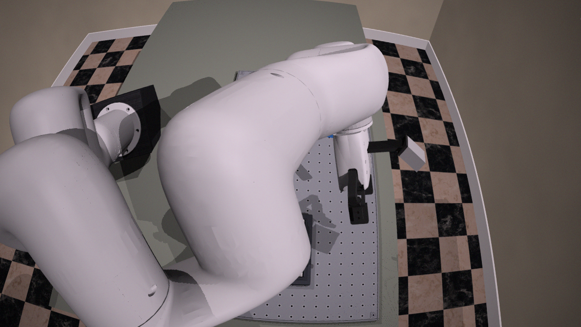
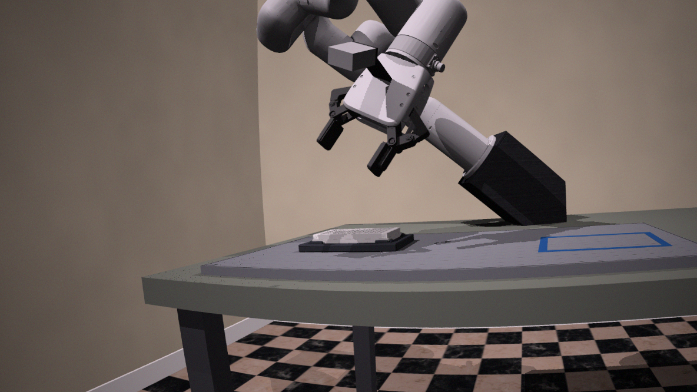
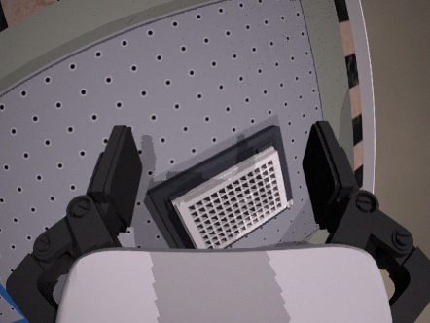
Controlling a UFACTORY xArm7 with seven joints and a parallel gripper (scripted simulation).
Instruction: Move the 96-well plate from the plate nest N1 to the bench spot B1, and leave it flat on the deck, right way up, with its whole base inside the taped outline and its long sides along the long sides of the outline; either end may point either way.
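Right now the white 96-well plate is 14 cm behind my hand, 13 cm below it and 3 cm to the right of it. The rest, counted from my hand: dark plate nest: 14 cm below, 14 cm behind, 3 cm to the right.
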